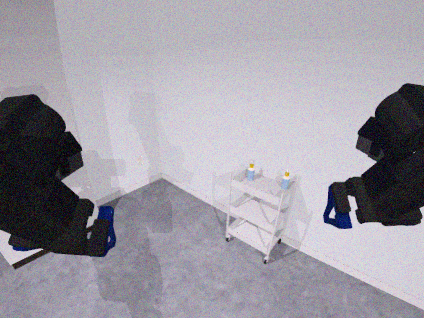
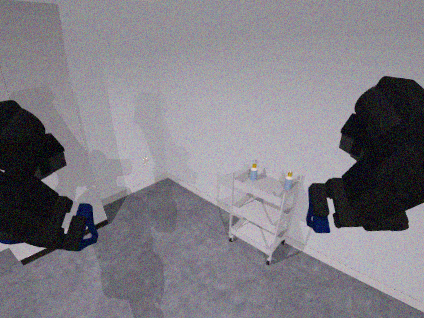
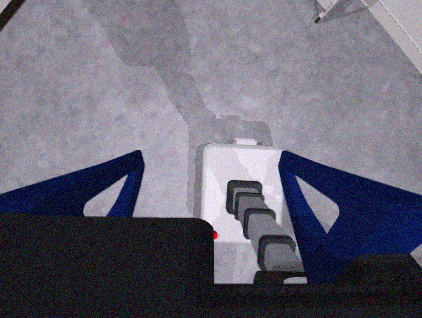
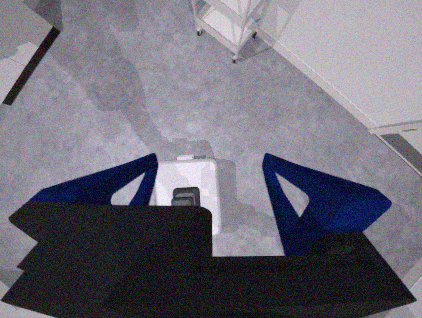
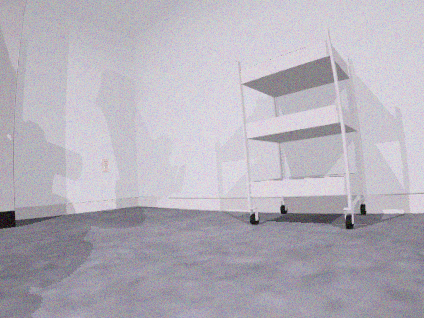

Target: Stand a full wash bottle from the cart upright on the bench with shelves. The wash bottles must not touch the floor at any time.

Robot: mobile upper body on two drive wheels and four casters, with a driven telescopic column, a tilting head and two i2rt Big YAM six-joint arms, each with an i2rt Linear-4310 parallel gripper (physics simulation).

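Places are measured from the left arm's base along level axes (x ahead, y left, z up), in millimetres.
Pixels of known places: left gripper, fingertip midpoint: (image 1: 87, 241) (image 2: 72, 236) (image 3: 211, 158); right gripper, fingertip midpoint: (image 1: 347, 218) (image 2: 333, 221) (image 4: 210, 159).
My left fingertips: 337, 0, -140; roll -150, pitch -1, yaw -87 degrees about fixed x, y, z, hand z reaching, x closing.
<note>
Ahead of a thing's pixels: the offset from my left fingertips to its top centre, as dx, dy, dz.
A white three-shelf cart (image 1: 255, 194) (image 2: 257, 194) (image 4: 216, 38) (image 5: 295, 122) stands on casters near the wall. Two small wash bottles stand upright on its top shelf, light blue below with yellow tops: the left bottle @[+1254, -568, -433] (image 1: 251, 174) (image 2: 253, 173) and the right bottle @[+1083, -817, -433] (image 1: 285, 181) (image 2: 288, 182). Exact fill levels are too small to tell. The bench with shelves does not show. My left gripper (image 1: 64, 248) (image 2: 47, 245) (image 3: 211, 158) and right gripper (image 1: 377, 225) (image 2: 357, 230) (image 4: 210, 156) are open and empty, in the air, well short of the cart.
My white base (image 3: 217, 167) (image 4: 211, 175) shows below both wrists. A white panel with a dark bottom edge (image 1: 32, 257) (image 2: 40, 256) (image 4: 32, 65) (image 5: 7, 219) stands at the left. The wall runs behind the cart, meeting another wall in a corner left of it.
</note>
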